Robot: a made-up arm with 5 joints. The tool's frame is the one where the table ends. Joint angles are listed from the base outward.
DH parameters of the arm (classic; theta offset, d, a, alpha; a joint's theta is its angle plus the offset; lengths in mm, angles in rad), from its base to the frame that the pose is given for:
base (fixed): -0.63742 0 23 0
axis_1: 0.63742 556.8 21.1 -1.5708
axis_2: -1.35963 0 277.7 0
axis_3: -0.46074 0 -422.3 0
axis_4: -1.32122 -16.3 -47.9 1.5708
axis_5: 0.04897 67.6 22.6 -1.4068
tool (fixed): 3.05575 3.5 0 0
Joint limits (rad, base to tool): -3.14..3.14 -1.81..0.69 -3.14..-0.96 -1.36..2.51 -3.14..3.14
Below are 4 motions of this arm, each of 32 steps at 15 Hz.
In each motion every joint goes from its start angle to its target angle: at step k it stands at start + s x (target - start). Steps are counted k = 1, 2, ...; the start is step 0. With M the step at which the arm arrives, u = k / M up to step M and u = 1 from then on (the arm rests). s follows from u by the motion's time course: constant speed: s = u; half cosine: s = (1 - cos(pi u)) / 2; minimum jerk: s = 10 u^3 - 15 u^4 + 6 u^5.
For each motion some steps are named. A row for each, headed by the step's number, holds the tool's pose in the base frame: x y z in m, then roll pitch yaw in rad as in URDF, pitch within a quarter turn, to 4 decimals.
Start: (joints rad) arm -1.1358 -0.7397 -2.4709 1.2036 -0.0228
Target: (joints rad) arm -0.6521 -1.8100 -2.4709 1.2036 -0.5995
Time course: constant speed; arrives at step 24
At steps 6, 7, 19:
6: -0.1927 0.2968 1.1661 1.5469 -0.7730 1.9424
7: -0.2140 0.3146 1.1478 1.5591 -0.7258 1.9383
19: -0.4677 0.4109 0.8497 1.5302 -0.1747 1.9387

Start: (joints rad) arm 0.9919 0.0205 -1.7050 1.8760 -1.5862
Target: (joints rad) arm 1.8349 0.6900 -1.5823 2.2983 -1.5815
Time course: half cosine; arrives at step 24
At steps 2, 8, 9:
2: 0.3257 0.3990 0.8952 -1.5226 -0.0787 2.5400
8: 0.2532 0.4870 0.8014 -1.2392 -0.0647 2.7150
9: 0.2303 0.5046 0.7773 -1.1680 -0.0602 2.7597

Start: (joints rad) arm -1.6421 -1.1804 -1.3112 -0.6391 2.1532
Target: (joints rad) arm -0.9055 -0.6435 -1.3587 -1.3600 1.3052
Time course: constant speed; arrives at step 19
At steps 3, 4, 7, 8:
3: 0.0176 0.0494 1.1744 1.4290 0.0727 -2.6114
4: 0.0169 0.0347 1.1745 1.4405 0.0686 -2.6164
7: 0.0217 -0.0090 1.1726 1.4773 0.0622 -2.6314
8: 0.0255 -0.0232 1.1712 1.4900 0.0621 -2.6363

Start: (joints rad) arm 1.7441 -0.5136 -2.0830 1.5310 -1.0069
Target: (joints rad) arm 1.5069 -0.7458 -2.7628 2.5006 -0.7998
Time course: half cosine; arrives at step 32
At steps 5, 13, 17, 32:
5: 0.0331 0.1009 1.2254 -2.7519 -0.5710 3.0554
13: 0.0518 -0.0314 1.2288 -2.7149 -0.6178 2.9342
17: 0.0539 -0.1189 1.2138 -2.6884 -0.6473 2.8521
32: 0.0290 -0.3064 1.1285 -2.6196 -0.7117 2.6530

